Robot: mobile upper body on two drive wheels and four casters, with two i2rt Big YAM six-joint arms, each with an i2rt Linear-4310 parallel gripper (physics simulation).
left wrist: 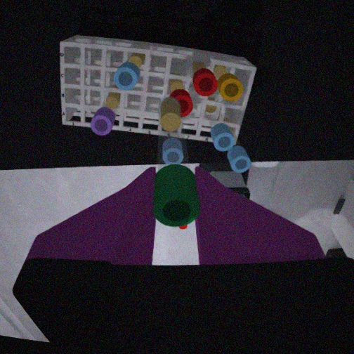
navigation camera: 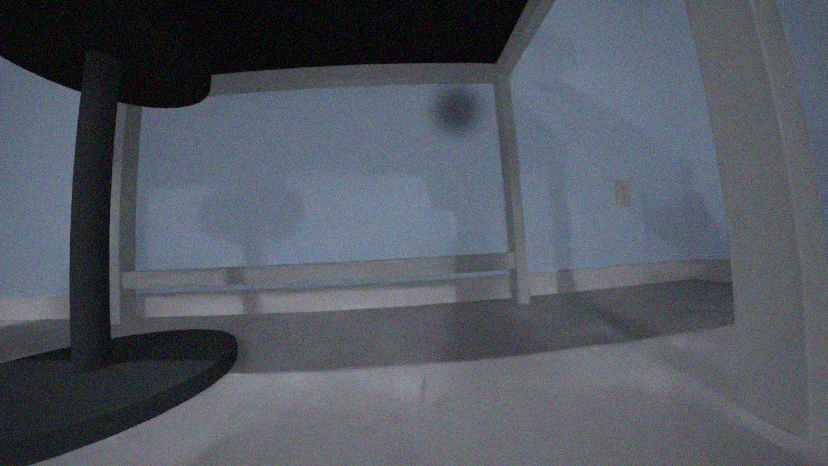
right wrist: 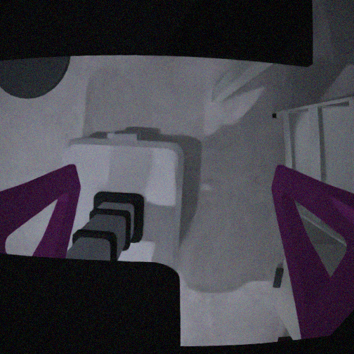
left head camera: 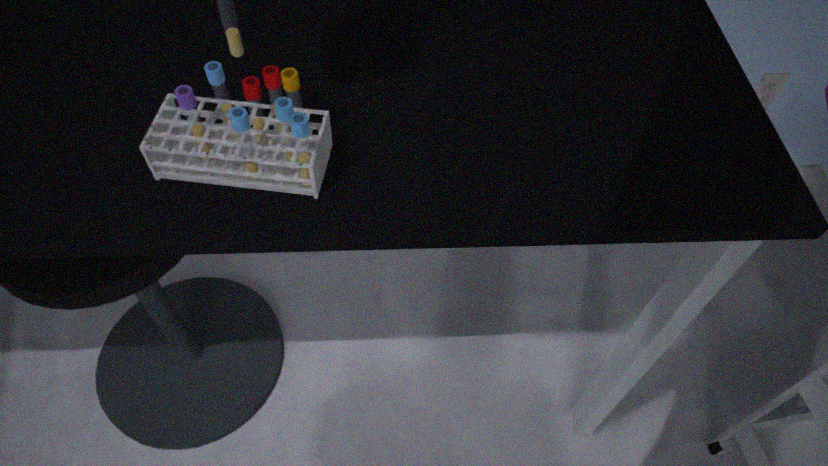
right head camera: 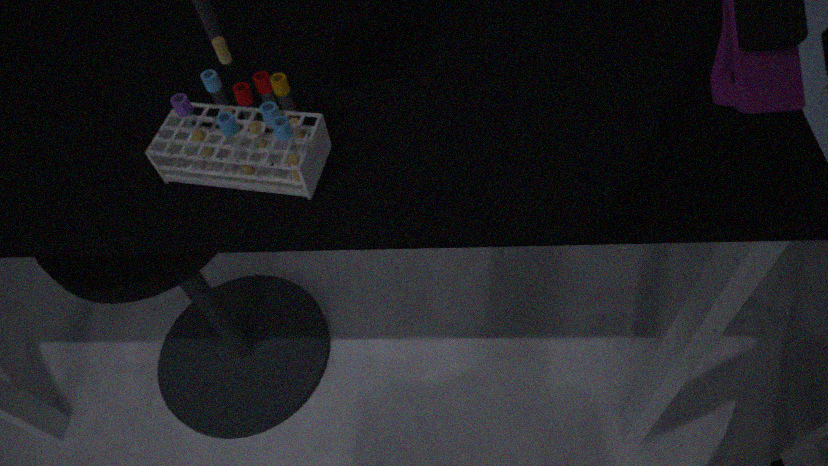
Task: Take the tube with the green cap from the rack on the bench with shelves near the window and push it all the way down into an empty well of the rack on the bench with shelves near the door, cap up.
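Frame: origin at the left arm's base, x ahead, y left, z up, level; millimetres.
Seen in the pictures: right gripper, fingertip midpoint: (right head camera: pixel 823 81).
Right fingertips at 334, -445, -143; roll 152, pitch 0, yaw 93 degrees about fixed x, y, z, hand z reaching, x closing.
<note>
A point is followed by its place in that frame, as x, y, z.
My left gripper (left wrist: pixel 175 178) is shut on the tube with the green cap (left wrist: pixel 176 195). In the head views the lower part of a tube (left head camera: pixel 234 40) @(619, -10, -326) (right head camera: pixel 220 48) @(619, -11, -326) with a yellowish tip hangs above and behind the rack; its cap is out of view there. The white rack (left head camera: pixel 321 167) @(578, -86, -475) (right head camera: pixel 315 167) @(580, -86, -474) (left wrist: pixel 65 106) stands on the black bench (left head camera: pixel 463 144) @(636, -263, -496) (right head camera: pixel 463 162) @(603, -266, -496) and holds tubes with purple, light blue, red and yellow caps. The held tube's tip is clear above the rack. My right gripper (right wrist: pixel 175 175) is open and empty, away from the rack. Which of the two benches this is cannot be told.
A stool with a round dark base (left head camera: pixel 191 364) @(716, 337, -1379) (right head camera: pixel 243 358) @(716, 336, -1380) (navigation camera: pixel 144 382) @(696, 183, -1380) stands at the bench's front edge, its seat partly under the top. Pale bench legs (left head camera: pixel 666 341) @(530, -641, -873) (navigation camera: pixel 512 191) @(1171, -607, -1019) stand below. A white block-like base (right wrist: pixel 125 165) shows in the right wrist view.
</note>
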